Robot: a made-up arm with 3 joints. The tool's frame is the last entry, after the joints.
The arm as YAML. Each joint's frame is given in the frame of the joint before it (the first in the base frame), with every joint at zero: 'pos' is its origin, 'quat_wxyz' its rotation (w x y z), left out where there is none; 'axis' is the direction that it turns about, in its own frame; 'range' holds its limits. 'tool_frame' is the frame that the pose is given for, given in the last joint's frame.
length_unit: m
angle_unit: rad
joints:
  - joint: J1
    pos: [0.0, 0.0, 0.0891]
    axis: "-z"
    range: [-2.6, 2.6]
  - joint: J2
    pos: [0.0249, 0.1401, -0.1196]
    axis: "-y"
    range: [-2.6, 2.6]
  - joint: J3
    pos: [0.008, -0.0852, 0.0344]
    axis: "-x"
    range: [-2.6, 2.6]
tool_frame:
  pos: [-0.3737, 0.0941, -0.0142]
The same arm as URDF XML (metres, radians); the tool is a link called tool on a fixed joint. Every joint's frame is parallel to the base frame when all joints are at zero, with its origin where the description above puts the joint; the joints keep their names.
<robot name="arm">
<link name="base"/>
<link name="link1"/>
<link name="link2"/>
<link name="link3"/>
<link name="tool"/>
<joint name="J1" type="revolute"><parent link="base"/><child link="link1"/><origin xyz="0.0000 0.0000 0.0891"/><axis xyz="0 0 -1"/><limit lower="-2.6000" upper="2.6000"/></joint>
<joint name="J2" type="revolute"><parent link="link1"/><child link="link2"/><origin xyz="0.0249 0.1401 -0.1196"/><axis xyz="0 -1 0"/><limit lower="-2.6000" upper="2.6000"/></joint>
<joint name="J3" type="revolute"><parent link="link2"/><child link="link3"/><origin xyz="0.0080 -0.0852 0.0344"/><axis xyz="-1 0 0"/><limit lower="-2.6000" upper="2.6000"/></joint>
<joint name="tool_joint" type="fixed"><parent link="link3"/><child link="tool"/><origin xyz="-0.3737 0.0941 -0.0142"/></joint>
</robot>

